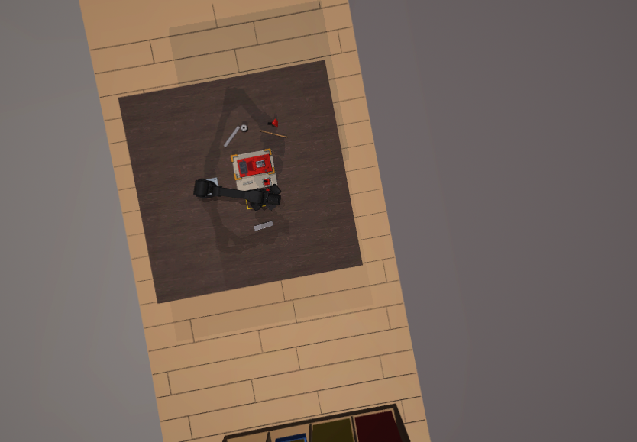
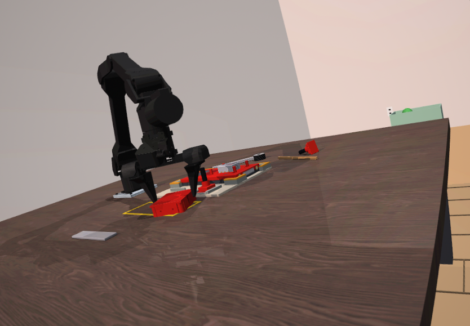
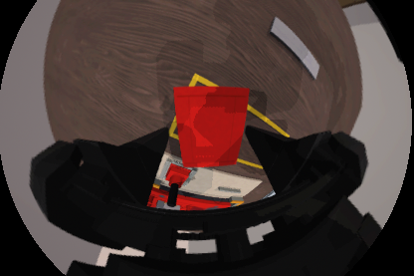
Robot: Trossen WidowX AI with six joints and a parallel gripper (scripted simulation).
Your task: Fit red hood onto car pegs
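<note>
My gripper tip is right at the red hood. From my gripper tip the other things lie so: cream jig plate (18 cm to the left, 9 cm behind, 1 cm below); then wooden stick (40 cm to the left, 3 cm ahead, 1 cm below); then grey engine block (21 cm to the left, 5 cm behind, 1 cm above).
</note>
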